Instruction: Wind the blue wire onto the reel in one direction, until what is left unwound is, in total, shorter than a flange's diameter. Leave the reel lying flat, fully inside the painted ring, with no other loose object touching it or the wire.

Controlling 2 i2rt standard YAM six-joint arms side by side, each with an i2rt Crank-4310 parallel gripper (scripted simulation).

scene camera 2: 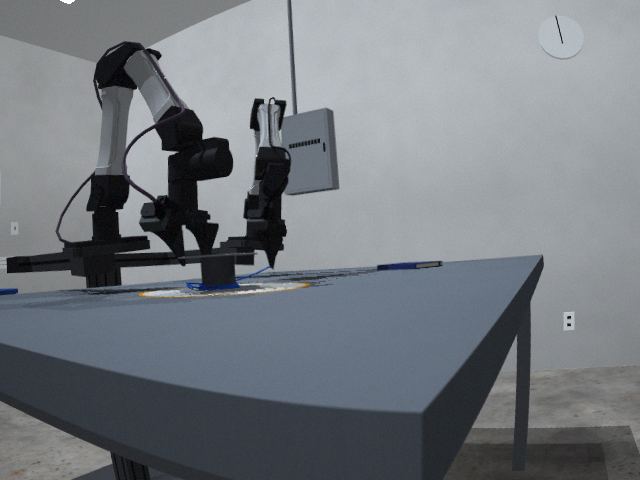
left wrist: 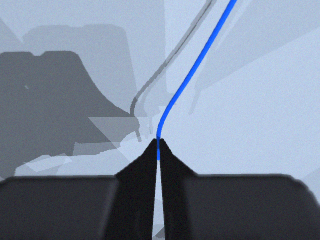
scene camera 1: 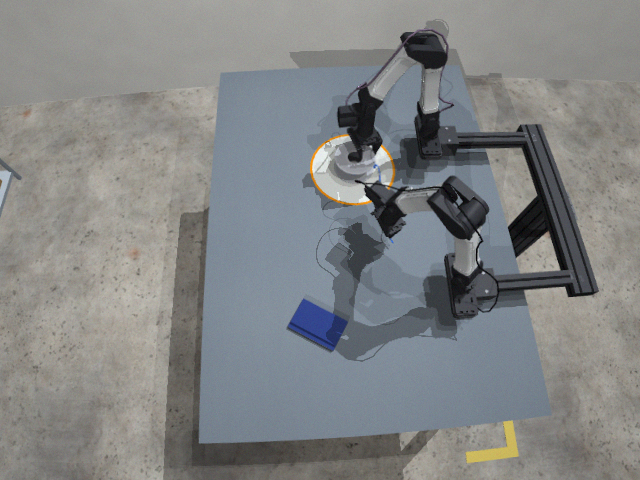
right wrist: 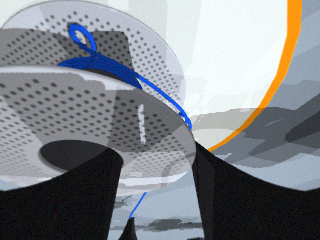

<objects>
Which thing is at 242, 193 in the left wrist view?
The left gripper.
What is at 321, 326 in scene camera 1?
A blue book.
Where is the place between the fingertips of the right gripper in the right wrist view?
156, 143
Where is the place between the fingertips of the right gripper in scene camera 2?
195, 265
</objects>
